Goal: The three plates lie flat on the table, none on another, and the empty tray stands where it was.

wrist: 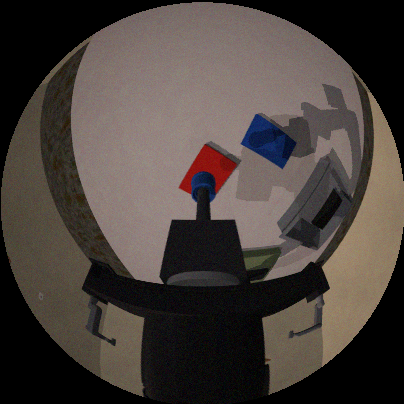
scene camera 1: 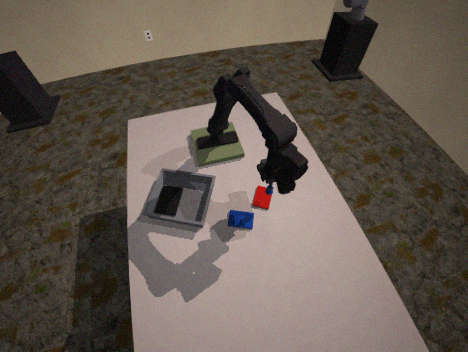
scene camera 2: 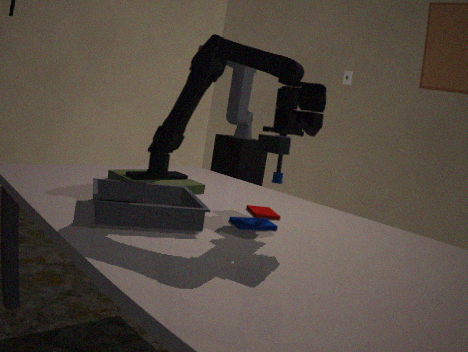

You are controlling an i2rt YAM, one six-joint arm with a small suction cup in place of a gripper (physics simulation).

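Pixels of known places: hand at its tool point: (wrist: 202, 182) (scene camera 1: 269, 191) (scene camera 2: 277, 182); arm's base at its link origin: (scene camera 1: 217, 140) (scene camera 2: 157, 176).
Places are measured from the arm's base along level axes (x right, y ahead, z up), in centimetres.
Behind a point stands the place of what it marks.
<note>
A red plate (scene camera 1: 261, 198) {x -11.6, y 35.2, z -1.8 cm} (scene camera 2: 263, 212) {x -11.1, y 36.0, z -1.8 cm} (wrist: 206, 162) {x -12.5, y 37.1, z -1.8 cm} lies flat on the table. A blue plate (scene camera 1: 241, 220) {x -0.8, y 42.7, z -1.7 cm} (scene camera 2: 253, 224) {x 1.2, y 43.9, z -1.7 cm} (wrist: 269, 141) {x -1.3, y 42.1, z -1.7 cm} lies beside it, apart from it, partly in the arm's shadow. A black rectangular plate (scene camera 1: 168, 200) {x 26.8, y 26.8, z -1.5 cm} (wrist: 327, 208) {x 24.9, y 27.6, z -1.5 cm} lies inside the grey tray (scene camera 1: 203, 197) {x 12.1, y 28.4, z -2.5 cm} (scene camera 2: 150, 215) {x 25.3, y 36.8, z 0.0 cm} (wrist: 305, 198) {x 10.3, y 31.6, z 0.2 cm}, toward its left side in scene view 1. In scene view 2 the tray's wall hides the black plate. My suction cup (scene camera 1: 269, 190) (scene camera 2: 277, 178) (wrist: 203, 185) hangs above the red plate with a visible gap and holds nothing.
The arm stands on a green base block (scene camera 1: 220, 156) {x 0.7, y 10.2, z -0.1 cm} (scene camera 2: 195, 186) {x -6.8, y 11.3, z -0.5 cm} (wrist: 262, 256) {x 5.1, y 10.8, z -0.3 cm} behind the tray. The table (scene camera 1: 300, 280) {x -15.3, y 69.7, z -2.8 cm} (scene camera 2: 350, 280) {x 6.7, y 73.9, z -2.8 cm} bears the arm's shadow in front of the tray. Dark pedestals (scene camera 1: 347, 47) (scene camera 2: 237, 157) stand beyond the table.
</note>
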